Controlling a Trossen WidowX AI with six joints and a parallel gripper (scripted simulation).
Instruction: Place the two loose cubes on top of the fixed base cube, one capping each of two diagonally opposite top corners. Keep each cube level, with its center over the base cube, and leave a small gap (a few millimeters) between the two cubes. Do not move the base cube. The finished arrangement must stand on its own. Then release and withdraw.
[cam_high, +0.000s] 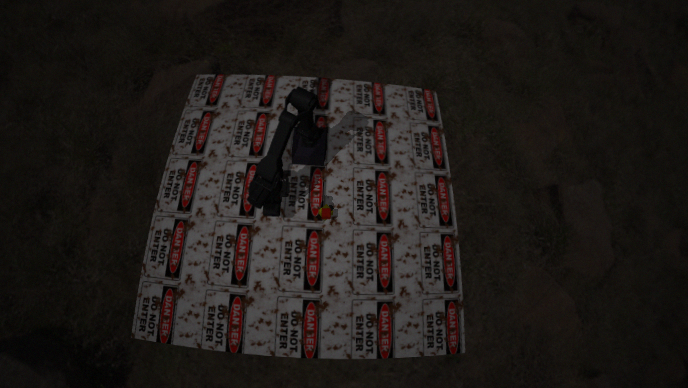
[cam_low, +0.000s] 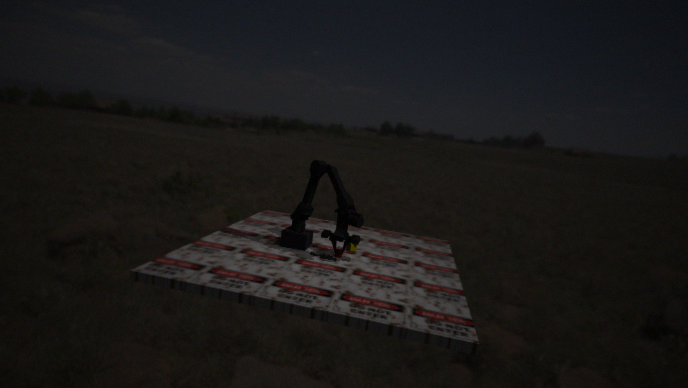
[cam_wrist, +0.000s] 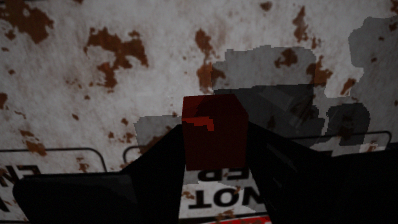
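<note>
The yellow base cube is 3 cm ahead of my gripper tip, 20 cm to the left of it and 2 cm below it.
</note>
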